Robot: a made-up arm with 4 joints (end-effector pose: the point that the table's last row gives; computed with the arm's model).
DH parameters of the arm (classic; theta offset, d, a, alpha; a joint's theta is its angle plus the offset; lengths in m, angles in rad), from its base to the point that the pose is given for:
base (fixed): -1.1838 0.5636 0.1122 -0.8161
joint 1: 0 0.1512 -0.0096 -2.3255
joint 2: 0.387 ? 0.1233 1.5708
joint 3: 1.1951 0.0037 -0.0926 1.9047
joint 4: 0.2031 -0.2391 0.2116 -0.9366
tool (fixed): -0.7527 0.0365 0 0
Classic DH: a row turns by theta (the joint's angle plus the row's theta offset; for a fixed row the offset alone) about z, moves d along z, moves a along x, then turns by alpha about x.
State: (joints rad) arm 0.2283 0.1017 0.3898 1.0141
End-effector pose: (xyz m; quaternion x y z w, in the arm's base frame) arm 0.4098 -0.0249 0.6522 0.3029 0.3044 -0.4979 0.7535
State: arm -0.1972 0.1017 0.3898 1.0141
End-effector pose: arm 0.4092 -0.1031 0.6842 0.2616 0.1391 -0.6214 0.7253
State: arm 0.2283 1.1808 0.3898 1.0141
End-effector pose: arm 0.2904 -0.2765 0.6235 0.3475 0.1459 -0.8435 0.3826
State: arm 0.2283 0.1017 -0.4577 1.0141
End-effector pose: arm 0.4015 -0.0168 0.5337 -0.0285 0.0632 -0.5506 0.8319
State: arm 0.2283 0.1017 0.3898 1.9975
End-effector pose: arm 0.3717 -0.0417 0.8496 0.4098 -0.1550 -0.3913 0.8092
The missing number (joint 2, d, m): 0.0494
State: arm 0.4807 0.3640 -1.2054 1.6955
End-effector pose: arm 0.3578 0.0611 0.4579 -0.2584 -0.2512 -0.2785 0.8903
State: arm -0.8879 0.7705 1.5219 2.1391
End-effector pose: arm -0.1216 -0.1342 0.9625 0.4966 -0.6999 -0.4575 0.2329
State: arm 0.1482 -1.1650 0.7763 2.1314
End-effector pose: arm 0.2837 0.0892 0.9305 0.5784 0.1475 0.0973 0.7964
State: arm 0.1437 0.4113 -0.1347 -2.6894
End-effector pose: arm 0.1435 0.1701 0.7270 0.0831 -0.7832 0.0951 0.6088
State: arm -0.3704 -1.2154 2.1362 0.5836
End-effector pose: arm 0.3672 0.0983 0.7483 0.2283 0.9164 -0.0119 0.3286
